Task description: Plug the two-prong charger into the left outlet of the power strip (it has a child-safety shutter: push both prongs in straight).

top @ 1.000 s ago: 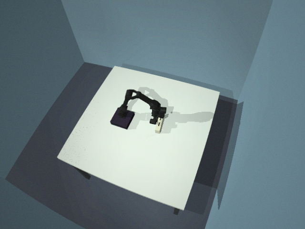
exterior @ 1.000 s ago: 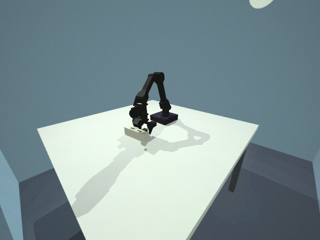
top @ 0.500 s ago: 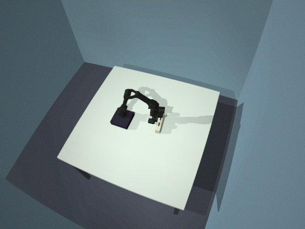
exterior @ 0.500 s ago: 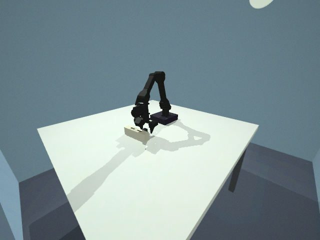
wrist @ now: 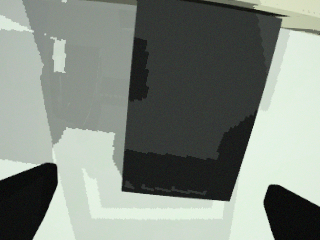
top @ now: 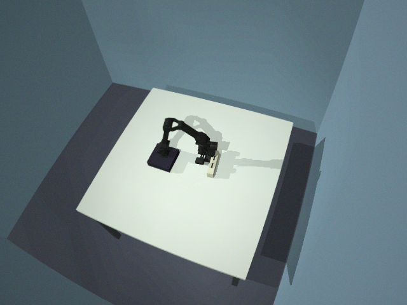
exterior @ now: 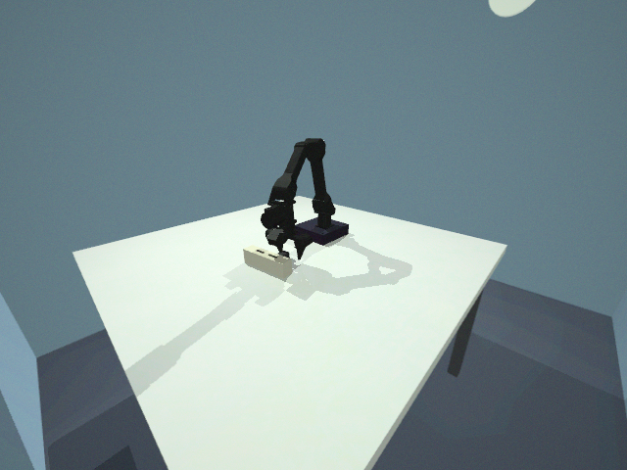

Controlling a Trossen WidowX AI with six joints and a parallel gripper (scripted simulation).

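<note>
The two-prong charger lies 60 mm ahead of my gripper tip and 10 mm above it.
</note>
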